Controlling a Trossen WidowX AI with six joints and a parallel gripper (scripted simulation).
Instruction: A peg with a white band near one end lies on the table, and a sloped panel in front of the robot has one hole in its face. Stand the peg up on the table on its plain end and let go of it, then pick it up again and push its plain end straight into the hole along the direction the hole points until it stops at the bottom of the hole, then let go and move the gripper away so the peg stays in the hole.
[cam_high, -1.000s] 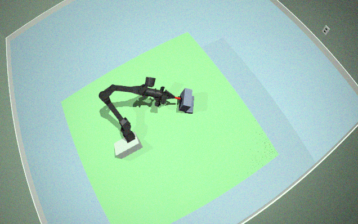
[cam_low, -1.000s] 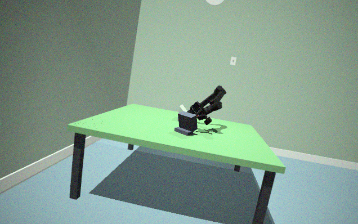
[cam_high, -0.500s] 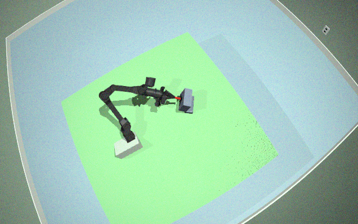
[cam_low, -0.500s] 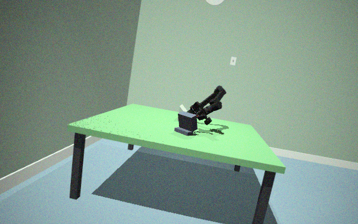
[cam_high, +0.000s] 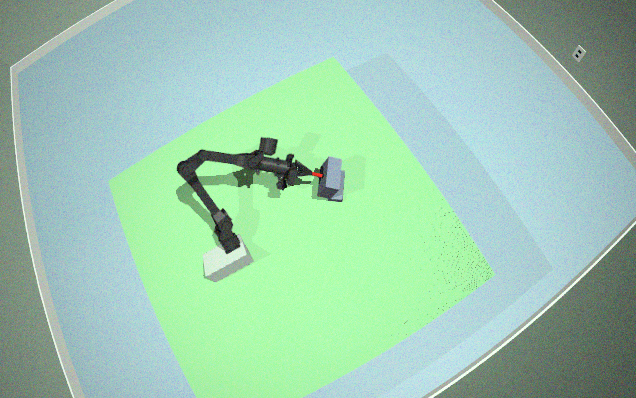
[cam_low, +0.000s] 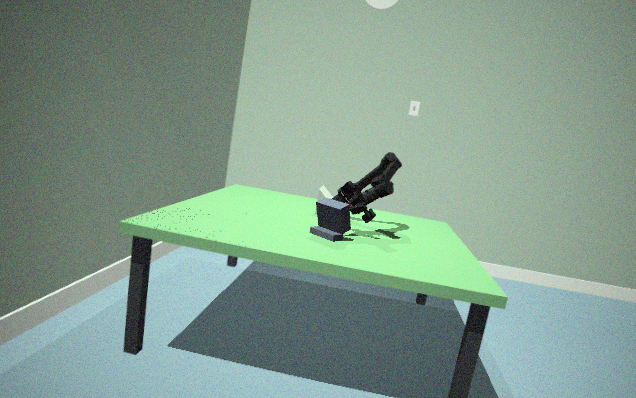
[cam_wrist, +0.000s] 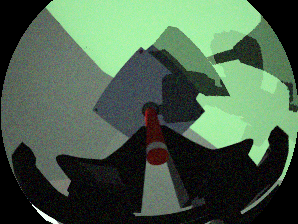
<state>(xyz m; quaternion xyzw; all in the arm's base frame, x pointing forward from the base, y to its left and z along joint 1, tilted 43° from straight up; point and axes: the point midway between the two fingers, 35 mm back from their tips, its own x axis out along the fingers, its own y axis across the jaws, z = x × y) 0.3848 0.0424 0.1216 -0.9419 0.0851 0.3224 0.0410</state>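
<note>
My gripper tip is 5 cm short of the sloped grey panel, 4 cm to the left of it and 3 cm above it. Round my gripper tip: red peg 1 cm behind, 1 cm to the left; panel foot 8 cm ahead, 5 cm to the right, 10 cm below.
</note>
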